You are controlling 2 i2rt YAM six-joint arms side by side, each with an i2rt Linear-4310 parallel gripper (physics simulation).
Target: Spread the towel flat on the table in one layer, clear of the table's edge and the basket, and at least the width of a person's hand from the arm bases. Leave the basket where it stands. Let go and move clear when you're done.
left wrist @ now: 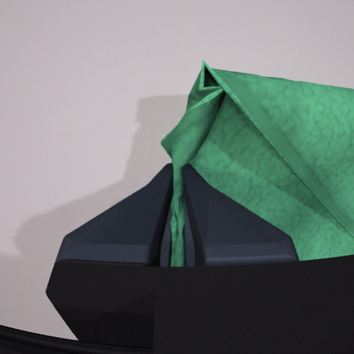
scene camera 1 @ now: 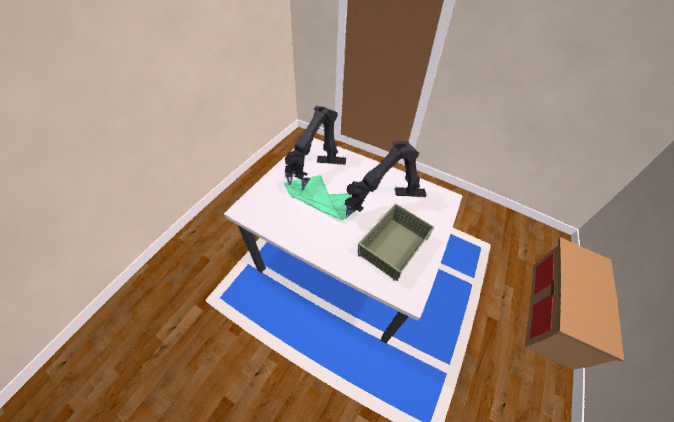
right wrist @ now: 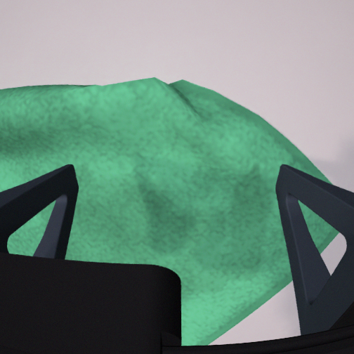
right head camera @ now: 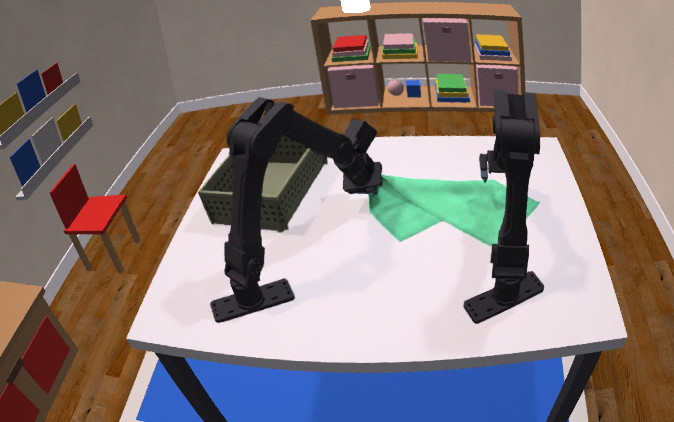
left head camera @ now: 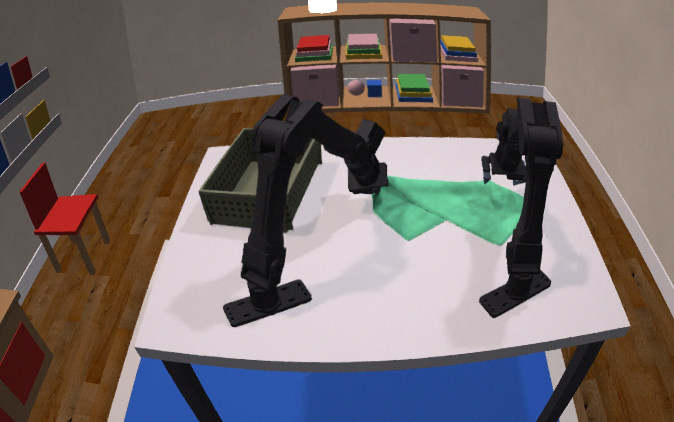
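Note:
The green towel (left head camera: 465, 205) (right head camera: 460, 205) (scene camera 1: 315, 196) (left wrist: 300, 130) (right wrist: 165, 145) lies on the table, folded over itself along a diagonal, with two lower points and slight wrinkles. My left gripper (left wrist: 178, 175) (scene camera 1: 351, 211) is shut on a bunched corner of it, low over the table; in the head views its tips are mostly hidden. My right gripper (left head camera: 502, 182) (scene camera 1: 297, 185) (right wrist: 176, 175) is open above the towel's other end, with no cloth pinched between its fingers. The olive basket (left head camera: 227, 209) (right head camera: 240, 212) (scene camera 1: 377, 264) stands left of the towel in the head views, apart from it.
The white table (left head camera: 350, 325) (right head camera: 350, 325) (scene camera 1: 280, 220) carries both arm bases (left head camera: 295, 295) (left head camera: 540, 285) near its front edge in the head views. My left arm passes in front of the basket there. A wooden shelf (left head camera: 385, 10) (right head camera: 420, 10) stands beyond the table.

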